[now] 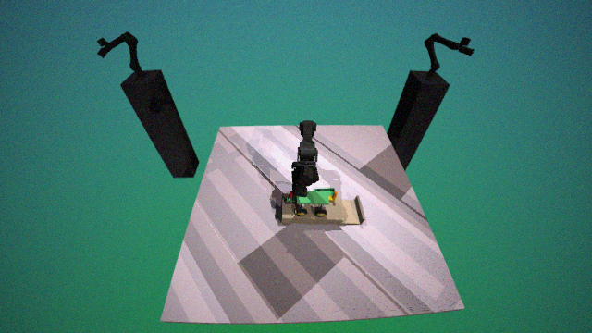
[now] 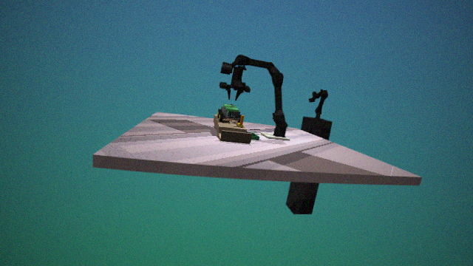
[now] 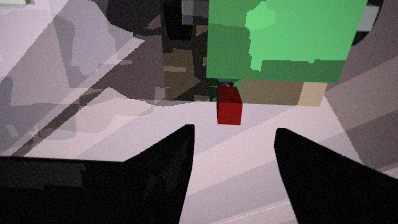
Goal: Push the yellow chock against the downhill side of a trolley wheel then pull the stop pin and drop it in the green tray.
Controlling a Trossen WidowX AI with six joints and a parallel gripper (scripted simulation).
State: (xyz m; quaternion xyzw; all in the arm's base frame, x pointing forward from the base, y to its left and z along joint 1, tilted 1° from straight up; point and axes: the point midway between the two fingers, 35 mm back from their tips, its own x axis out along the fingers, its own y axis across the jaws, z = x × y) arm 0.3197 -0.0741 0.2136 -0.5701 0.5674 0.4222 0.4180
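The red-headed stop pin lies 70 mm below my gripper tip and 20 mm to the right of it. The rest, counted from my gripper tip: green-topped trolley 90 mm to the left, 80 mm below, 20 mm ahead; yellow chock 190 mm to the left, 110 mm below, 30 mm behind; tan ramp 150 mm below, 90 mm to the left, 20 mm ahead.
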